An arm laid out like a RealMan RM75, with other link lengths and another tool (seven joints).
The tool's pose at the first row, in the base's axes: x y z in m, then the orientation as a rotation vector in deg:
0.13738, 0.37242, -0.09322, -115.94, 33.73, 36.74
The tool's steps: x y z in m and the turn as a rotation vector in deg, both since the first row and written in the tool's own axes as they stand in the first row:
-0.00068, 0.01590, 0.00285, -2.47, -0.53, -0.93
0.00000, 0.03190, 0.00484, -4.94, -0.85, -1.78
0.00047, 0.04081, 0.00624, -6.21, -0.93, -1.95
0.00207, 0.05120, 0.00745, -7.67, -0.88, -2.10
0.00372, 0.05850, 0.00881, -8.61, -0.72, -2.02
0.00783, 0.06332, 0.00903, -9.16, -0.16, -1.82
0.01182, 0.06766, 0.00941, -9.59, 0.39, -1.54
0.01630, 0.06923, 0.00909, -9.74, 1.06, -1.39
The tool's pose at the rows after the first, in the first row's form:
0.12633, 0.36740, -0.10390, -118.17, 31.90, 37.72
0.11641, 0.36138, -0.11512, -120.45, 30.24, 38.54
0.11090, 0.35827, -0.12156, -121.62, 29.71, 39.04
0.10535, 0.35411, -0.12956, -123.01, 29.23, 39.50
0.10174, 0.35155, -0.13574, -123.94, 29.18, 39.78
0.10177, 0.34880, -0.14145, -124.67, 29.59, 39.58
0.10198, 0.34643, -0.14686, -125.27, 30.12, 39.37
0.10443, 0.34471, -0.15056, -125.69, 30.65, 38.86

